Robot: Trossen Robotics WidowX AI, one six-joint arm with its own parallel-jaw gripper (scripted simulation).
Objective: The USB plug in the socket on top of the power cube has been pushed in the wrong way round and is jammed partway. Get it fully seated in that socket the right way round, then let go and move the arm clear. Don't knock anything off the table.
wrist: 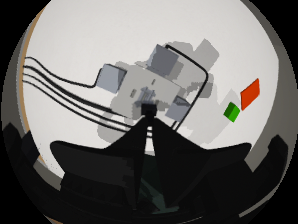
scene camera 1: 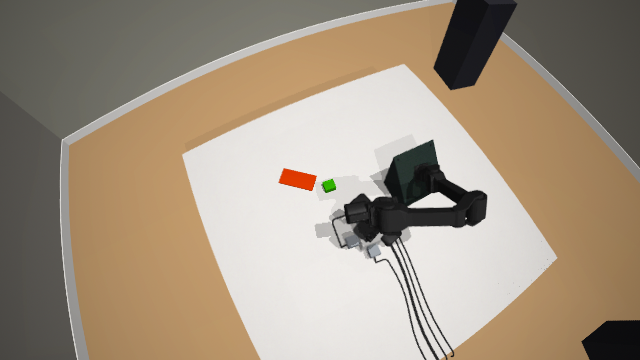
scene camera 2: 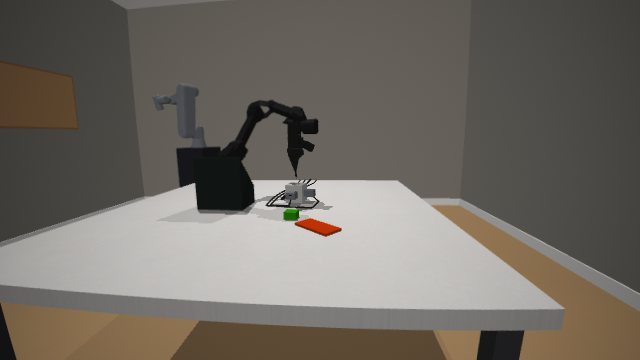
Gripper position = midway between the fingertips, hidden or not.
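A dark USB plug is held by my gripper (wrist: 149,121).
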